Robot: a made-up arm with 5 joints.
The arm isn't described. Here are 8 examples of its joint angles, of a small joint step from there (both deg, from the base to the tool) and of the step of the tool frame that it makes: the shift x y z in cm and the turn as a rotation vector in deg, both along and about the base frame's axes.
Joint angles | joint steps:
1: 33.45 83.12 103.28 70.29 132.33 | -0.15 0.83 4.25 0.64 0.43
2: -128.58 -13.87 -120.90 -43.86 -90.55 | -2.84 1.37 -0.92 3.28 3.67
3: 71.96 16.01 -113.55 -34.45 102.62 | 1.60 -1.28 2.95 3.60 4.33
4: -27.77 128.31 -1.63 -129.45 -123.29 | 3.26 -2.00 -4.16 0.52 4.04
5: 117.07 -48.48 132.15 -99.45 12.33 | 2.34 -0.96 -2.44 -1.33 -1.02
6: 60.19 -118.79 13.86 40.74 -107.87 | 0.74 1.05 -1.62 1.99 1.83
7: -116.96 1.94 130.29 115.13 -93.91 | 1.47 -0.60 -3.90 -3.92 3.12
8: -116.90 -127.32 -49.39 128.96 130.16 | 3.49 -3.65 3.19 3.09 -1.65
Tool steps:
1: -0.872 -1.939 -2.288 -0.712 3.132 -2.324
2: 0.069 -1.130 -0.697 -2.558 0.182 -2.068
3: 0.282 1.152 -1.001 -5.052 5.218 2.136
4: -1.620 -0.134 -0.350 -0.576 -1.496 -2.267
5: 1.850 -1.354 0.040 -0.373 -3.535 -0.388
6: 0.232 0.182 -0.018 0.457 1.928 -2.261
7: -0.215 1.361 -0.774 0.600 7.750 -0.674
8: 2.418 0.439 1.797 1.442 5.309 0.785
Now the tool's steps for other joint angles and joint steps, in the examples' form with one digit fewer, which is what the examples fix.
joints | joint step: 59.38 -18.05 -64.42 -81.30 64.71 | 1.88 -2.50 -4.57 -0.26 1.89
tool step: -1.46 -0.68 0.56 0.26 -1.68 -2.12
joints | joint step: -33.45 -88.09 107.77 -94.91 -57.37 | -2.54 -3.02 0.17 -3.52 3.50
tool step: 0.11 -5.81 -0.41 6.25 -1.05 -4.93
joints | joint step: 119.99 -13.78 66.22 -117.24 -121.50 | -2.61 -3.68 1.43 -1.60 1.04
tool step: 0.84 1.81 -3.54 5.21 2.58 0.72
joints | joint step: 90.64 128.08 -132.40 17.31 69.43 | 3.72 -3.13 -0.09 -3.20 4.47
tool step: 1.65 -0.70 1.42 -1.61 -3.27 4.32
